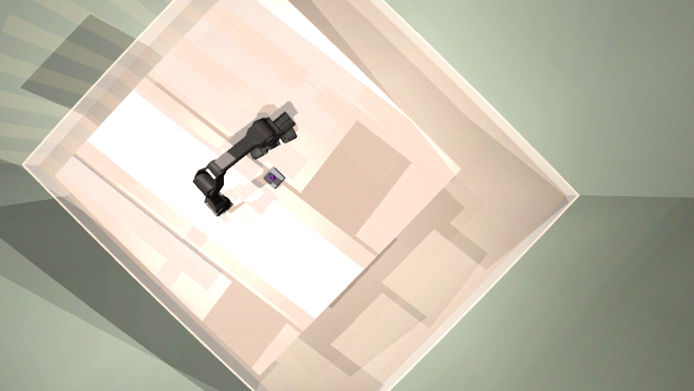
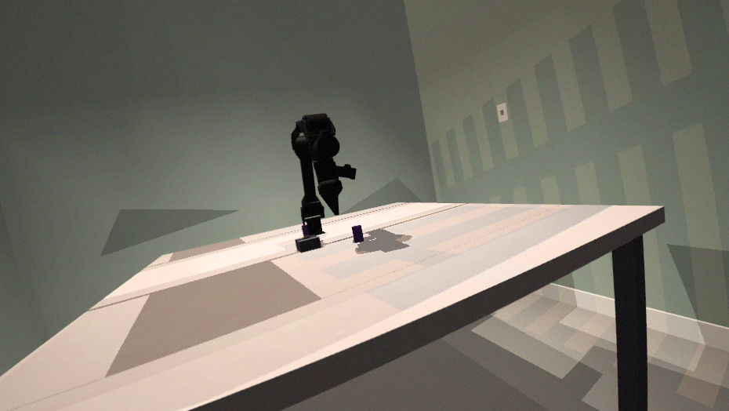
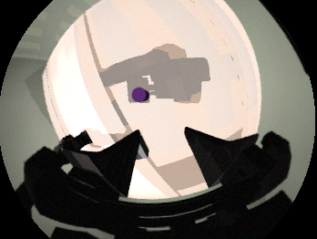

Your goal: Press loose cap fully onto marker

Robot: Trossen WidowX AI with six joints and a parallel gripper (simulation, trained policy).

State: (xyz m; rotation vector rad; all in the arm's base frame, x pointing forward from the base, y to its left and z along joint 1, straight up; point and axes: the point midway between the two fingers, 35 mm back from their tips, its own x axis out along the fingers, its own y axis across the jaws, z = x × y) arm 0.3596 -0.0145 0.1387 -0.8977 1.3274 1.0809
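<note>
Now: gripper tip 30 mm past the purple cap, 60 mm to the right of it and 80 mm above it. Also, from my gripper tip: purple marker: 110 mm behind, 80 mm to the right, 40 mm below; then dark holder block: 110 mm behind, 80 mm to the right, 90 mm below.
</note>
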